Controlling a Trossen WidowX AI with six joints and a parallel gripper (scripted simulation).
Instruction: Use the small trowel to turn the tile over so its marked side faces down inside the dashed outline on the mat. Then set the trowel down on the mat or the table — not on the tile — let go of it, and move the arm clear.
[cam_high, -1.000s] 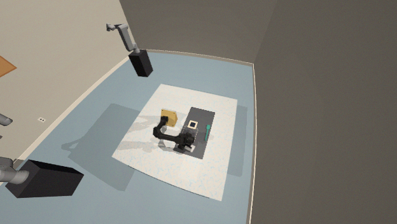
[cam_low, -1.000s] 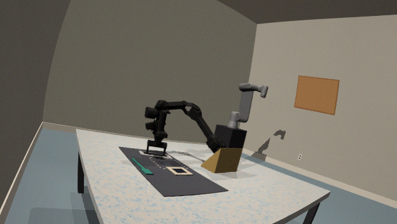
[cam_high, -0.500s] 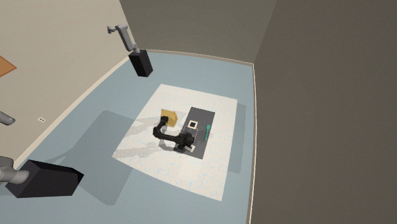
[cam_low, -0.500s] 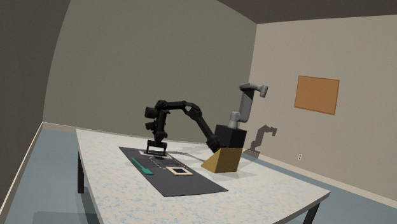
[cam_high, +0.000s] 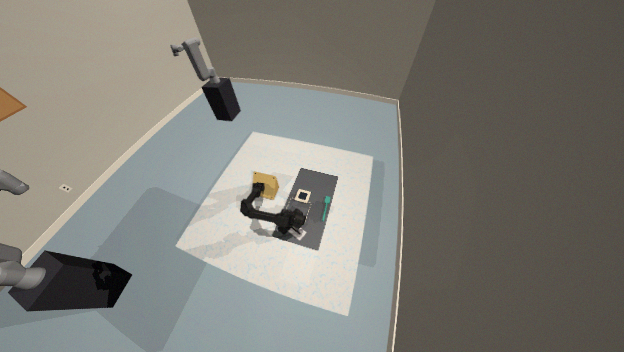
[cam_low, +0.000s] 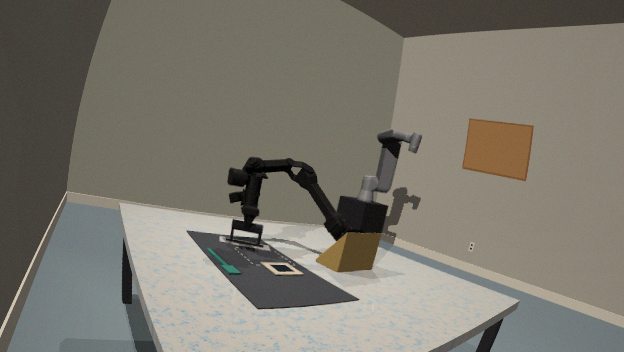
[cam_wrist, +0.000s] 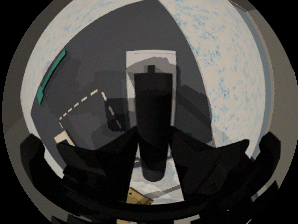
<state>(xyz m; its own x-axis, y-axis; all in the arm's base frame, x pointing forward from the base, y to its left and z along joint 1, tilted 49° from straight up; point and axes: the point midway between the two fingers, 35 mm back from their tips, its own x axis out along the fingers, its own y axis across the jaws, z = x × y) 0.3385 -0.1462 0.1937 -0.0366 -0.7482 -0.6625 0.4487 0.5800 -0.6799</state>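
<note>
The green trowel is 20 cm ahead of my gripper tip, 23 cm to the left of it and 6 cm below it. Also, from my gripper tip: square tile (27 cm to the left, 6 cm below); then dark mat (6 cm ahead, 22 cm to the left, 8 cm below).
</note>
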